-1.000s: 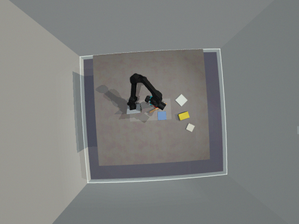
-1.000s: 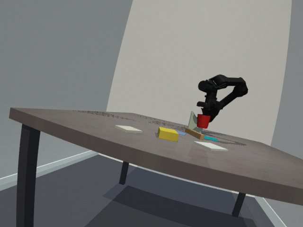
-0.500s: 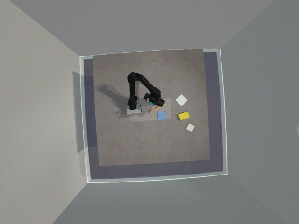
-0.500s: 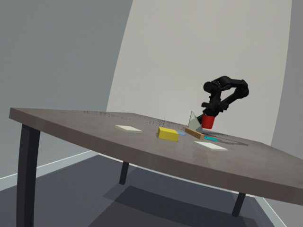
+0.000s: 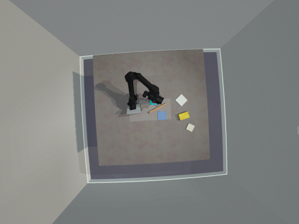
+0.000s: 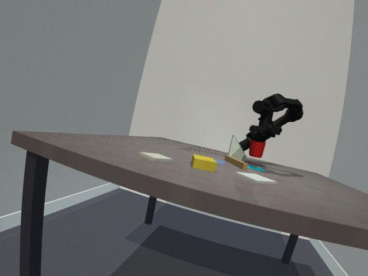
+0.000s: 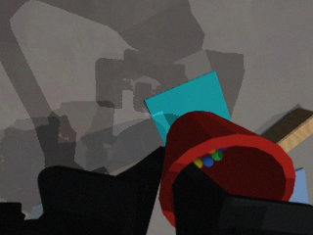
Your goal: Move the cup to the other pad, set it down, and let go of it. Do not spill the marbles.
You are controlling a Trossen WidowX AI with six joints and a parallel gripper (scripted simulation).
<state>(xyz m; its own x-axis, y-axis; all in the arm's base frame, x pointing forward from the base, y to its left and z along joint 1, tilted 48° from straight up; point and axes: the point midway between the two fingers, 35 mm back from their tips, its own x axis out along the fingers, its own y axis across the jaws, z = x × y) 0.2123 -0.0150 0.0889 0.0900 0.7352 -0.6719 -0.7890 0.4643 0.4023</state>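
The cyan pad is 10 cm below my gripper tip, 2 cm ahead of it and 1 cm to the right of it. The rest, counted from my gripper tip: yellow block (32 cm ahead, 25 cm to the right, 8 cm below); wooden bar (11 cm to the right, 9 cm below, 5 cm ahead); red cup (2 cm to the right, 2 cm ahead).
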